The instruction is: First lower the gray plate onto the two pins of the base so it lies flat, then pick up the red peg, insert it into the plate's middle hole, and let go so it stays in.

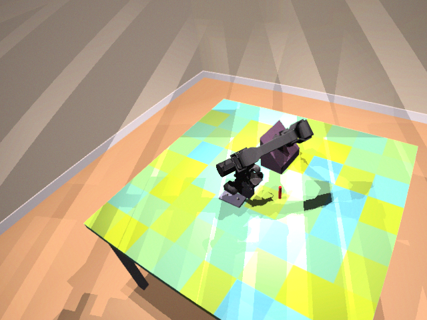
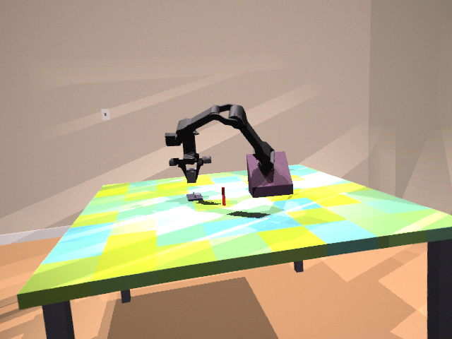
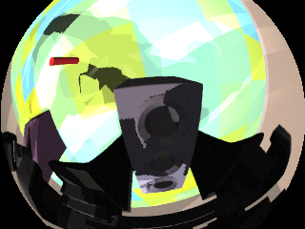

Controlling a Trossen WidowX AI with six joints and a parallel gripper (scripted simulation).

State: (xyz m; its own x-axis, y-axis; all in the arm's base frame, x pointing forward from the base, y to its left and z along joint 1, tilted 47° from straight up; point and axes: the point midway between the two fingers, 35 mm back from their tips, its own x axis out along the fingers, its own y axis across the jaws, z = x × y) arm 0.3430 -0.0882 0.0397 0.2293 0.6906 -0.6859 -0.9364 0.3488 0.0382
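Now: gripper tip 2 cm past the dark base, 8 cm to the left of it and 10 cm above it. The rest, counted from my gripper tip: red peg (10 cm behind, 14 cm to the left, 7 cm below); then gray plate (3 cm above).
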